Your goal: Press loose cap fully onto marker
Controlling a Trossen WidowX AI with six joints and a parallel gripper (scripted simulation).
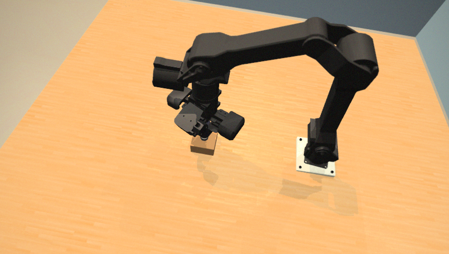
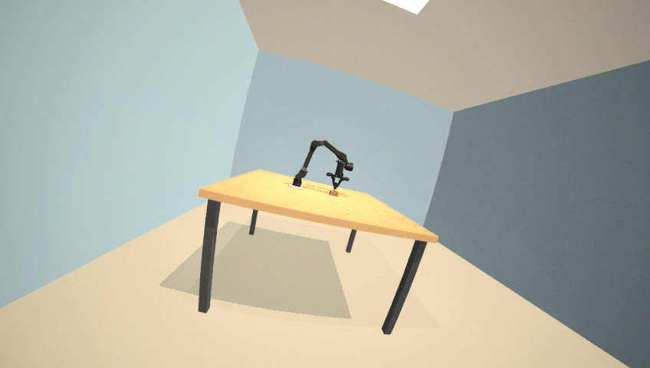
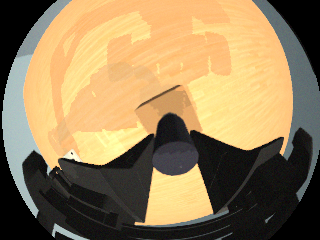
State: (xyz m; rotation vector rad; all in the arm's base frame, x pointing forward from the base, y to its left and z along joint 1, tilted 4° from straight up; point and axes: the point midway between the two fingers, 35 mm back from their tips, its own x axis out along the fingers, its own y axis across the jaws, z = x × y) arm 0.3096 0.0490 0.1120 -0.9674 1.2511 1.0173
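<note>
The marker cap lies 10 mm above my gripper tip. Round my gripper tip: holder block 60 mm below.
</note>
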